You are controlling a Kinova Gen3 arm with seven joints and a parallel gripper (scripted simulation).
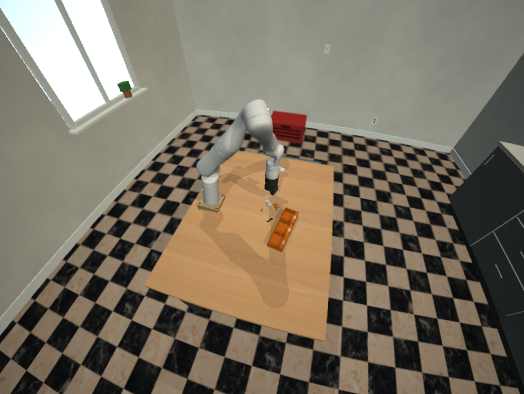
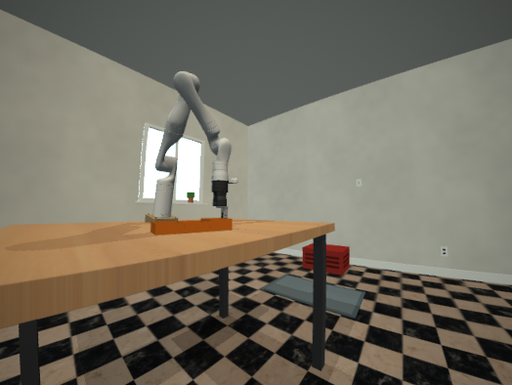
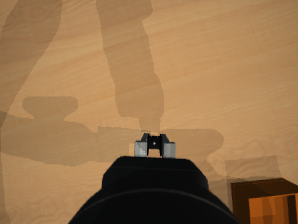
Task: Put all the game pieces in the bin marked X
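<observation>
Now: the white domino 6 cm to the right of my hand and 3 cm below it. Round my hand: orange battery: 8 cm to the right, 5 cm ahead, 3 cm below; then brass nut: 13 cm to the right, 4 cm below, 2 cm behind; then black die: 1 cm below.
</observation>
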